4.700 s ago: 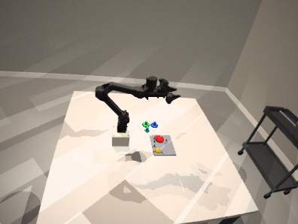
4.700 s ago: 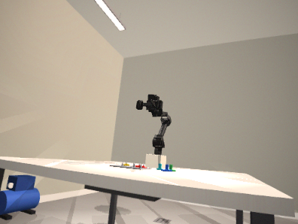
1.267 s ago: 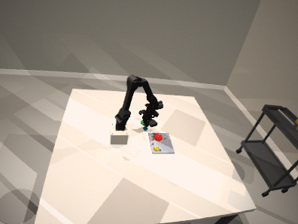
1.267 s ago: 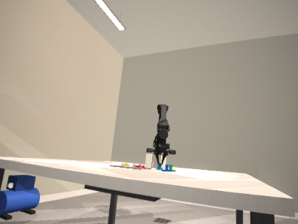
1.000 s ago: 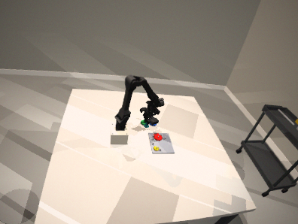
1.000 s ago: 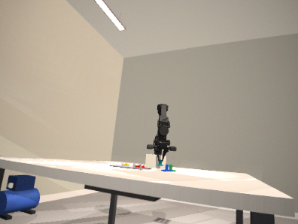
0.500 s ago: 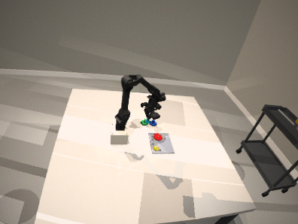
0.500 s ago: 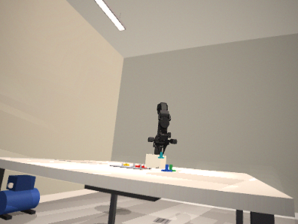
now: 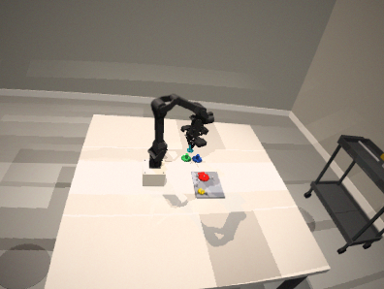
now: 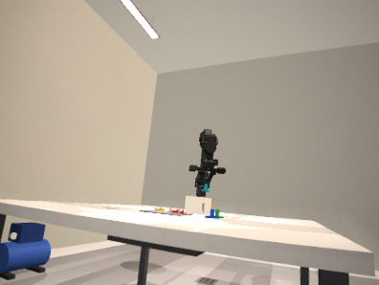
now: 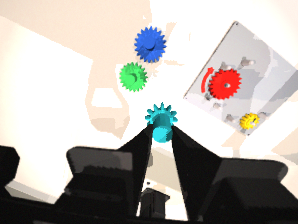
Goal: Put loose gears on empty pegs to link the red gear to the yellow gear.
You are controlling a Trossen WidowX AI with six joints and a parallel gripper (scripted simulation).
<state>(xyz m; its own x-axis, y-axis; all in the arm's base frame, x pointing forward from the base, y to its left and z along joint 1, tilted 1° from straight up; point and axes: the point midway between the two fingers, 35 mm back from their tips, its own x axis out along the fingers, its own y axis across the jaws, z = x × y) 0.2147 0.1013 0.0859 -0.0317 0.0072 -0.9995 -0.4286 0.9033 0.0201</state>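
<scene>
The red gear is 140 mm below my gripper tip, 110 mm to the right of it and 90 mm ahead of it. Also, from my gripper tip: green gear 140 mm below, 70 mm to the left, 10 mm ahead; cyan gear 10 mm below; blue gear 140 mm below, 80 mm ahead, 70 mm to the left.
</scene>
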